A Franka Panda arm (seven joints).
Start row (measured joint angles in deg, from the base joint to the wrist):
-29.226, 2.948, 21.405, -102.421, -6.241, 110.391, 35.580
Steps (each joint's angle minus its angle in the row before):
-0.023, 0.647, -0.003, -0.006, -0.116, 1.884, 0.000
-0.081, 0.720, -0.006, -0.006, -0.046, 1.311, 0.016
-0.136, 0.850, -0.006, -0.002, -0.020, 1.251, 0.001
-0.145, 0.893, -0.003, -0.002, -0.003, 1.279, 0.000
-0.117, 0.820, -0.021, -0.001, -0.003, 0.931, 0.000
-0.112, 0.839, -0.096, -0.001, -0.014, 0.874, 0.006
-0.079, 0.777, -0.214, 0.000, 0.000, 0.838, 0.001
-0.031, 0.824, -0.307, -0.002, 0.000, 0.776, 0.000
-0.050, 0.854, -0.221, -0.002, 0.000, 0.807, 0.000
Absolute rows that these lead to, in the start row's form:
-29.249, 3.595, 21.402, -102.427, -6.357, 112.275, 35.580
-29.330, 4.315, 21.396, -102.433, -6.403, 113.586, 35.596
-29.466, 5.165, 21.390, -102.435, -6.423, 114.837, 35.597
-29.611, 6.058, 21.387, -102.437, -6.426, 116.116, 35.597
-29.728, 6.878, 21.366, -102.438, -6.429, 117.047, 35.597
-29.840, 7.717, 21.270, -102.439, -6.443, 117.921, 35.603
-29.919, 8.494, 21.056, -102.439, -6.443, 118.759, 35.604
-29.950, 9.318, 20.749, -102.441, -6.443, 119.535, 35.604
-30.000, 10.172, 20.528, -102.443, -6.443, 120.342, 35.604

